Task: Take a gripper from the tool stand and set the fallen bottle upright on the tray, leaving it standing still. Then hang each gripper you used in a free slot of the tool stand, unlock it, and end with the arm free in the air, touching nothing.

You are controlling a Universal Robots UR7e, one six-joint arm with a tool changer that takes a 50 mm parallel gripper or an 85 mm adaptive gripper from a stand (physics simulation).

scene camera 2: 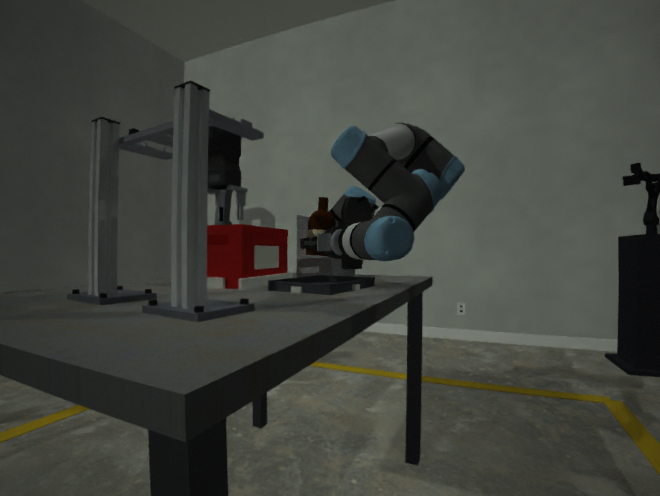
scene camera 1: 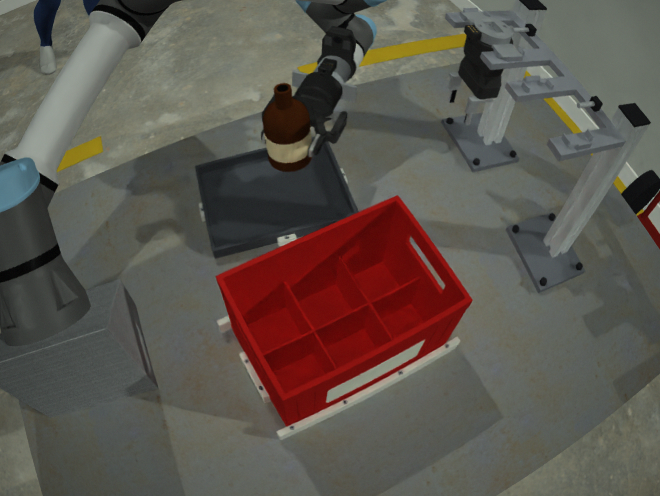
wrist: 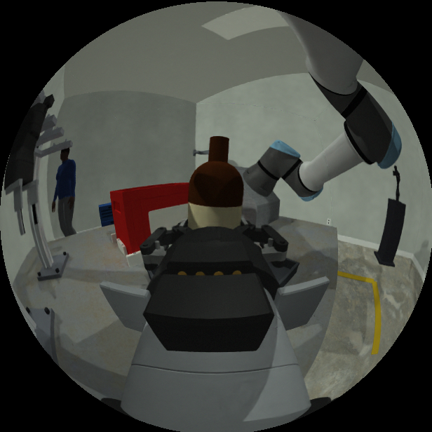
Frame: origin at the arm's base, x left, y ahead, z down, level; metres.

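Where they show: hand at its tool point: (scene camera 1: pixel 326 81); arm's base at its link origin: (scene camera 1: pixel 47 322).
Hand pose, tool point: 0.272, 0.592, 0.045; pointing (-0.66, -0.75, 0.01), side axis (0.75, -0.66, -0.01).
Observation:
Each offset is from my tool point to the centre of the thing, as dx, dy, dz.
The brown bottle @(-0.112, -0.132, -0.046) (scene camera 1: pixel 287 117) (scene camera 2: pixel 321 219) (wrist: pixel 216 185) with a cream label stands upright in the air, neck up. My adaptive gripper (scene camera 1: pixel 288 142) (scene camera 2: pixel 314 243) (wrist: pixel 215 237) is shut on it from the side, around the label. The bottle's base hangs above the dark tray @(-0.117, -0.165, +0.111) (scene camera 1: pixel 266 213) (scene camera 2: pixel 328 288), near its back edge in the first scene view, with a gap under it in the second. The tool stand (scene camera 1: pixel 584 194) (scene camera 2: pixel 189 202) holds the parallel gripper (scene camera 1: pixel 480 69) (scene camera 2: pixel 224 160) (wrist: pixel 25 145) in an end slot. Its other slots are free. The wrist view hides the bottle's base.
A red crate @(-0.409, -0.191, +0.036) (scene camera 1: pixel 341 378) (scene camera 2: pixel 228 256) (wrist: pixel 131 225) with compartments stands beside the tray, between white rails. The arm's grey pedestal (scene camera 1: pixel 69 368) stands at the left in the first scene view. The forearm hangs low over the table's back edge. A person (wrist: pixel 65 185) stands beyond the table.

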